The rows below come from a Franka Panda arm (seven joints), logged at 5 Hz.
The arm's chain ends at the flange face. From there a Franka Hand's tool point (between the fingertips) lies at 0.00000 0.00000 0.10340 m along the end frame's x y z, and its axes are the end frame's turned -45 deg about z.
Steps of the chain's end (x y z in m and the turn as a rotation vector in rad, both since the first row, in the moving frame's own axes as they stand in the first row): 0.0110 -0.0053 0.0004 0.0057 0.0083 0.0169; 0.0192 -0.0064 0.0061 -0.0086 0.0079 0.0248; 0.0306 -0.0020 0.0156 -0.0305 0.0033 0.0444
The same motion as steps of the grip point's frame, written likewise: 0.0125 0.0042 0.0004 -0.0018 0.0099 0.0169; 0.0180 0.0103 0.0061 -0.0117 -0.0005 0.0248; 0.0210 0.0226 0.0156 -0.0239 -0.0192 0.0444
